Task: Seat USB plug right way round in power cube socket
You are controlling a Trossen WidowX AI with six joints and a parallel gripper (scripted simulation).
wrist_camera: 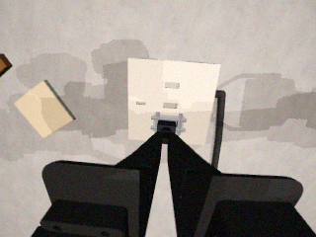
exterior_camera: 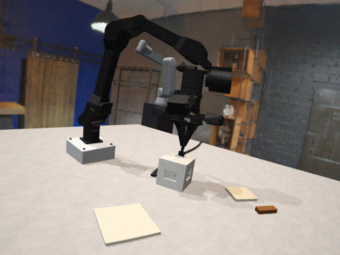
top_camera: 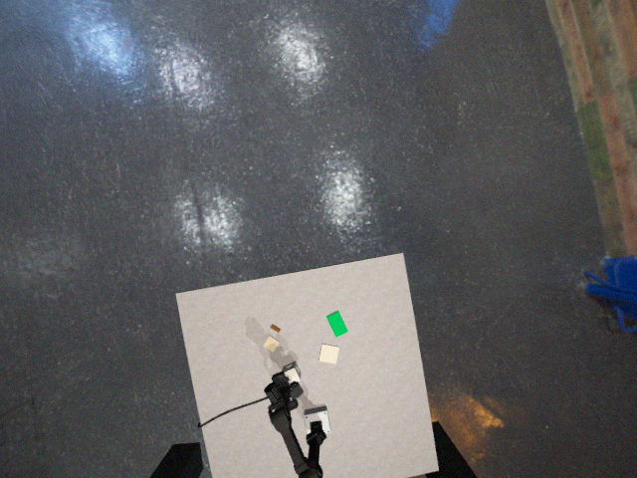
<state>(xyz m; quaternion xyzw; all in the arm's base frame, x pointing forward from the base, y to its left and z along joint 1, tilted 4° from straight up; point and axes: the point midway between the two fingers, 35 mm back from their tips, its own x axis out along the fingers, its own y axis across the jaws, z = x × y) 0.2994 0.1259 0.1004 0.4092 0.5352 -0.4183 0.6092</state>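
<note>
The black USB plug lies 2 cm below my gripper tip. Round my gripper tip: green card (29 cm to the right, 23 cm ahead, 10 cm below); brown block (25 cm ahead, 10 cm below, 5 cm to the left).
</note>
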